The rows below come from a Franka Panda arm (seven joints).
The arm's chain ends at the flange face. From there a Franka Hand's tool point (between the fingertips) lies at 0.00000 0.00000 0.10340 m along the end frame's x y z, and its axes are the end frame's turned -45 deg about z.
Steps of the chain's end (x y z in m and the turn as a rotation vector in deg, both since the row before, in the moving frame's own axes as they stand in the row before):
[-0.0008 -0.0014 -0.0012 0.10 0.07 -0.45]
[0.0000 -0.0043 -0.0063 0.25 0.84 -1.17]
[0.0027 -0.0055 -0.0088 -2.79 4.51 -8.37]
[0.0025 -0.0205 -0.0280 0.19 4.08 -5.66]
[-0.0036 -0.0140 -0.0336 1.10 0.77 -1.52]
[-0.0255 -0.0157 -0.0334 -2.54 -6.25 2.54]
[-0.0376 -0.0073 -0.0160 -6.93 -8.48 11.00]
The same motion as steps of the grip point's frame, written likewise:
[0.0006 -0.0016 -0.0012 0.02 0.12 -0.45]
[0.0044 -0.0023 -0.0063 -0.42 0.77 -1.17]
[0.0087 0.0071 -0.0092 -5.16 1.22 -8.37]
[0.0219 -0.0080 -0.0283 -2.75 3.02 -5.66]
[0.0097 -0.0129 -0.0336 0.23 1.32 -1.52]
[-0.0180 -0.0341 -0.0341 2.62 -6.22 2.54]
[-0.0407 -0.0356 -0.0179 1.10 -10.90 11.00]

